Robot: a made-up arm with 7 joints.
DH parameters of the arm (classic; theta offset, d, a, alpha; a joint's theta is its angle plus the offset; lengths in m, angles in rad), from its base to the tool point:
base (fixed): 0 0 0 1.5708
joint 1: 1.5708 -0.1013 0 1.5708
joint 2: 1.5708 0 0 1.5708
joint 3: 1.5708 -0.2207 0 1.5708
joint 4: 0 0 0 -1.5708
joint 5: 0 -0.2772 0 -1.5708
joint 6: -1.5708 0 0 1.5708
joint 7: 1.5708 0 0 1.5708
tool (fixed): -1.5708 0 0 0
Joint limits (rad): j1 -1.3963..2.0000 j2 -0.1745..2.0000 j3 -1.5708..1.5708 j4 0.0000..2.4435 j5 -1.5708..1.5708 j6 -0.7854..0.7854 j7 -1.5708..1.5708
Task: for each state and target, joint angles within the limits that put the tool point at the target. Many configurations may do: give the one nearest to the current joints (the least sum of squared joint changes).
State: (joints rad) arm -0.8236 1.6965 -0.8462 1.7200 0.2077 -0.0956 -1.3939
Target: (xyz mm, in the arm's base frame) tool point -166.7 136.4 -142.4
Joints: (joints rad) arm -1.2043 1.5082 -1.2263 2.2436 0.2077 -0.0956 -1.3939
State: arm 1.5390 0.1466 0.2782 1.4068 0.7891 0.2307 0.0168
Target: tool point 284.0 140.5 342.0
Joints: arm 1.9348 0.0083 0.1633 0.9253 0.7891 0.2307 0.0168
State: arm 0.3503 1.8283 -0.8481 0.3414 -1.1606 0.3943 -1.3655
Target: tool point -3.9 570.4 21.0
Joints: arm 0.4344 1.9961 -1.5405 0.6823 -1.1606 0.3943 -1.3655
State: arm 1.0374 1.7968 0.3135 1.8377 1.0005 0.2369 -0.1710
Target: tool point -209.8 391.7 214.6
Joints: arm 1.5180 1.7894 0.6441 1.1601 1.0005 0.2369 -0.1710
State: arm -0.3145 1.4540 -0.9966 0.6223 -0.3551 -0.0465 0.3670
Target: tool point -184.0 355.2 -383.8
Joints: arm -0.5084 0.6326 -1.0585 0.1934 -0.3551 -0.0465 0.3670
